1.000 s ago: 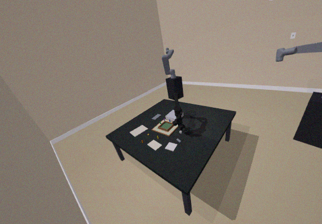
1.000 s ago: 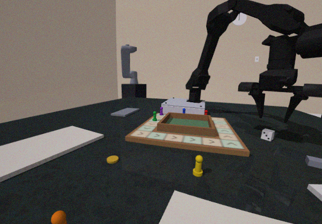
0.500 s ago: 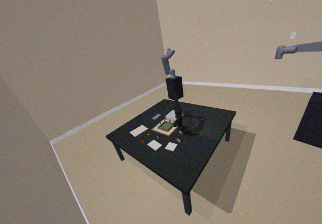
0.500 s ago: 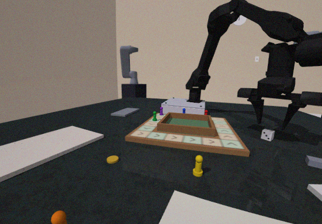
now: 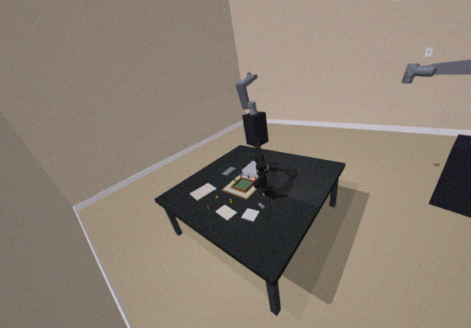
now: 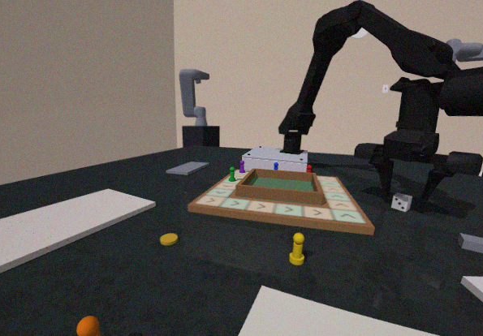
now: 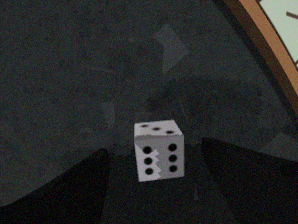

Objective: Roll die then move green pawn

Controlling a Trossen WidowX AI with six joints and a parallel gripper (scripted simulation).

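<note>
The white die lies right at my gripper tip. Also, from my gripper tip: red pawn: 90 mm behind, 200 mm to the right, 10 mm above; then yellow pawn: 240 mm ahead, 140 mm to the right; then blue pawn: 70 mm behind, 280 mm to the right, 10 mm above.
</note>
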